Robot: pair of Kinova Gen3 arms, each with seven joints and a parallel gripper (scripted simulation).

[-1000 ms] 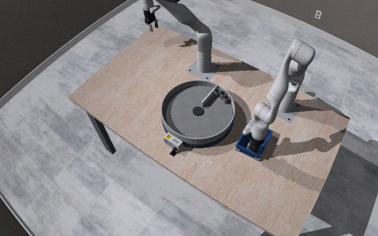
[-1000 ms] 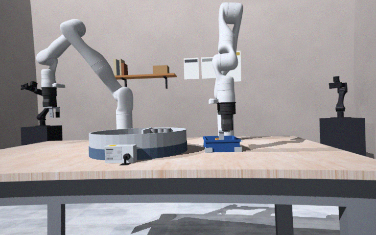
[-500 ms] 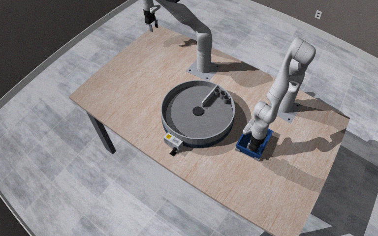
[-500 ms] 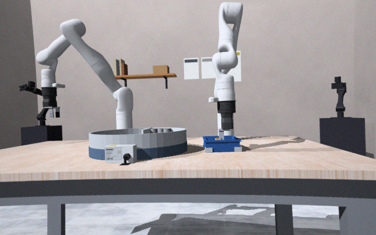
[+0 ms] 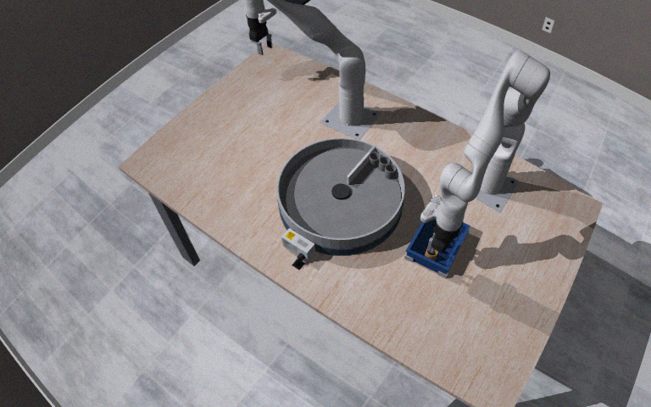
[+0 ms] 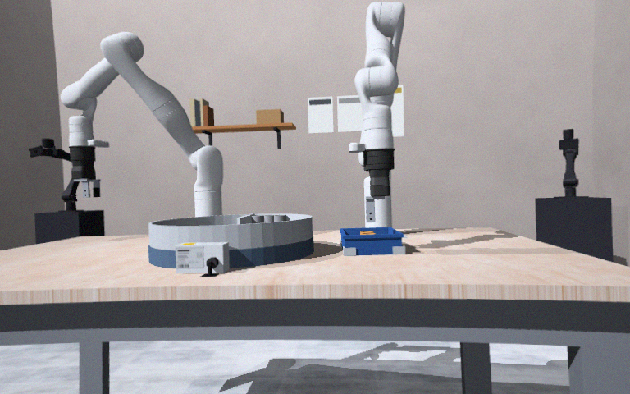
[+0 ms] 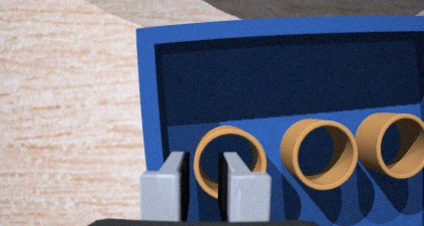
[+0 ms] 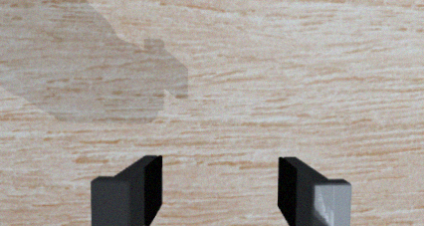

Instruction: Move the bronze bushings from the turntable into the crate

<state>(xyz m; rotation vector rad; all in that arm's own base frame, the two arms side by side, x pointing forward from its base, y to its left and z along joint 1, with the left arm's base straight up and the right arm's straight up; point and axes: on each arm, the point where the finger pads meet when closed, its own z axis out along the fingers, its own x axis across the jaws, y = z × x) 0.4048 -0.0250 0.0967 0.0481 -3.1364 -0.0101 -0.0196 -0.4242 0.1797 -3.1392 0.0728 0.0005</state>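
The blue crate lies 7 cm below my left hand and 7 cm behind it. Also, from my left hand: turntable (36 cm to the right, 4 cm below, 4 cm behind).
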